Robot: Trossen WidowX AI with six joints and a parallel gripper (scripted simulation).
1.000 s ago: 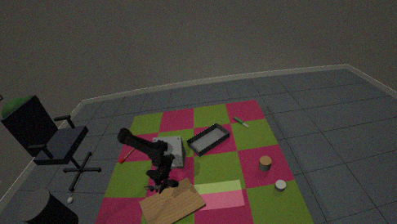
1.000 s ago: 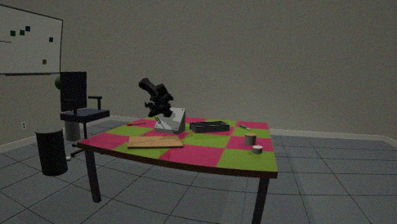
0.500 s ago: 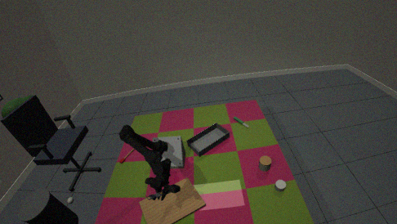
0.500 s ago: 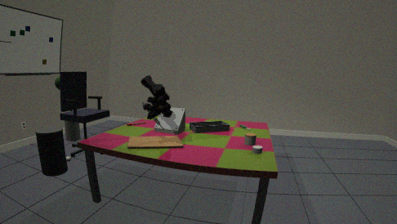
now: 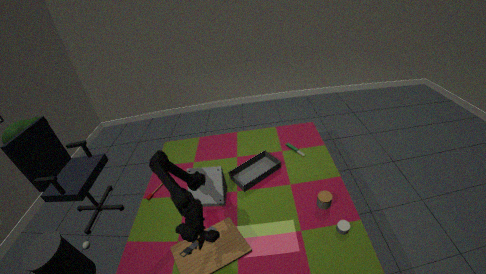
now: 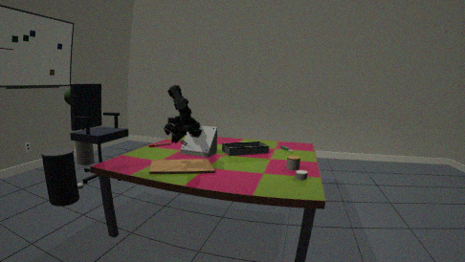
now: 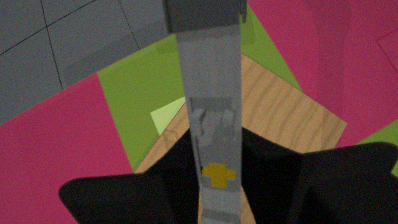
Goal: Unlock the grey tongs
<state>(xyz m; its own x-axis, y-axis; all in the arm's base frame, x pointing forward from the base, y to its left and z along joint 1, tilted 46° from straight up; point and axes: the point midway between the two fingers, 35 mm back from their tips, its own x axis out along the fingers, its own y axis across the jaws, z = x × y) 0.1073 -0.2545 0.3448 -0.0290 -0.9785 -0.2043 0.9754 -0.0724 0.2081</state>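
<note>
Now: the yellow lock piece 2 cm to the left of my gripper tip and 3 cm above it. The rest, counted from my gripper tip: roasting tin: 20 cm ahead, 62 cm to the left, 13 cm below; wooden board: 7 cm to the left, 15 cm below; red tool: 48 cm behind, 45 cm to the left, 15 cm below.
</note>
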